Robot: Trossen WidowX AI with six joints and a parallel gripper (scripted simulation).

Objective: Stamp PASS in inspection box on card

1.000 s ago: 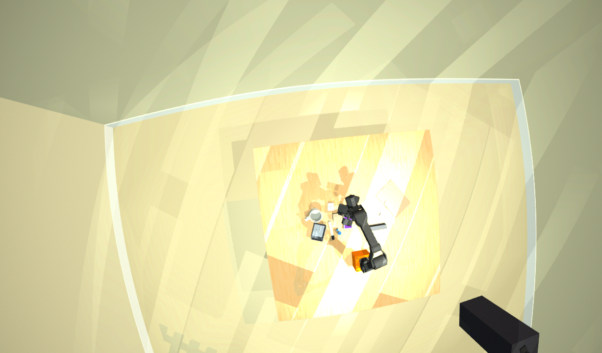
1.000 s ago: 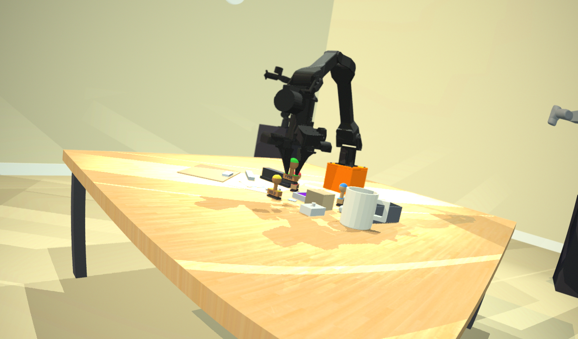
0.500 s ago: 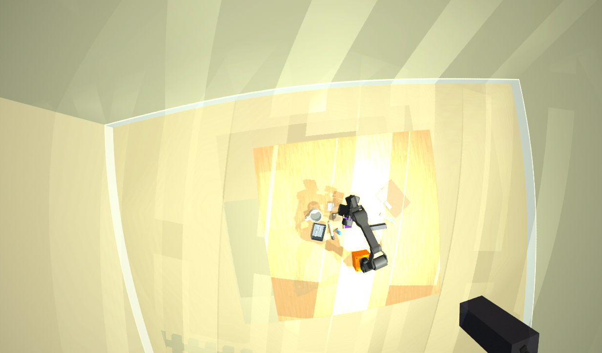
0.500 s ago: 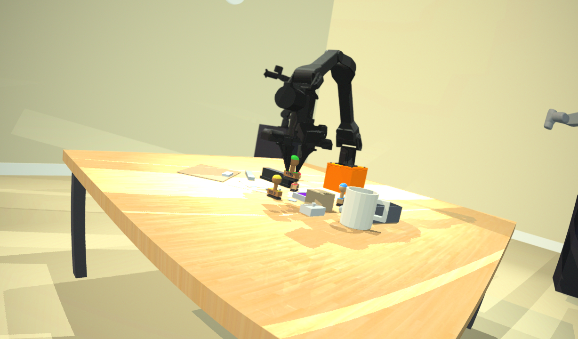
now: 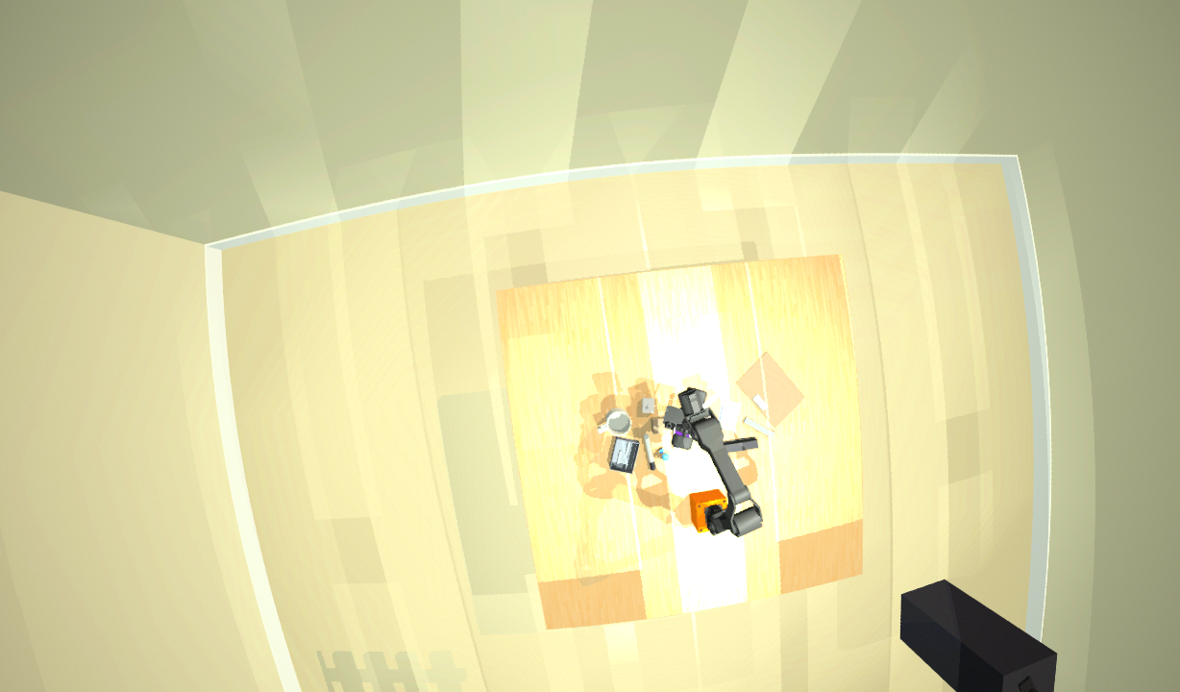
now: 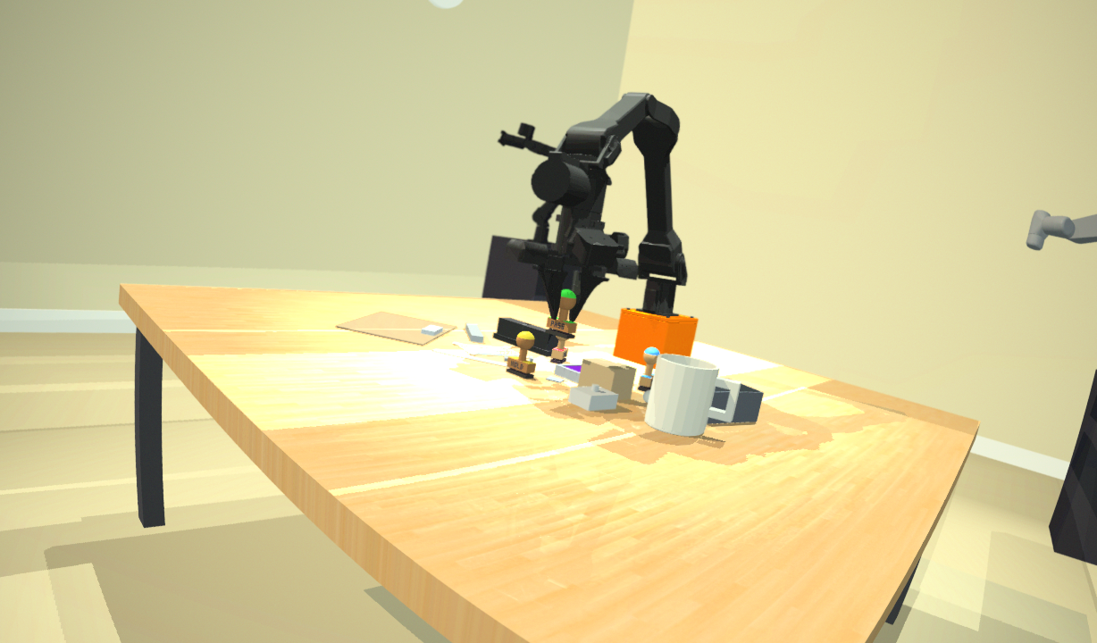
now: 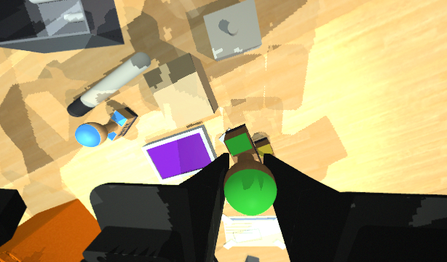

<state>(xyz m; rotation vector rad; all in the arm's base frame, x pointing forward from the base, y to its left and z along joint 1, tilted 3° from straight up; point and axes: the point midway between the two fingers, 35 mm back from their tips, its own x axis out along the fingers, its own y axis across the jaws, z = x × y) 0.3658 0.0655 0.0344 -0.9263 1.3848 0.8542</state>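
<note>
The purple ink pad lies 90 mm behind my gripper tip and 90 mm below it. The rest, counted from my gripper tip: beige box: 40 mm behind, 70 mm to the left, 70 mm below; green-knobbed PASS stamp: right at my gripper tip; yellow-knobbed stamp: 10 mm ahead, 50 mm to the right, 70 mm below.
</note>
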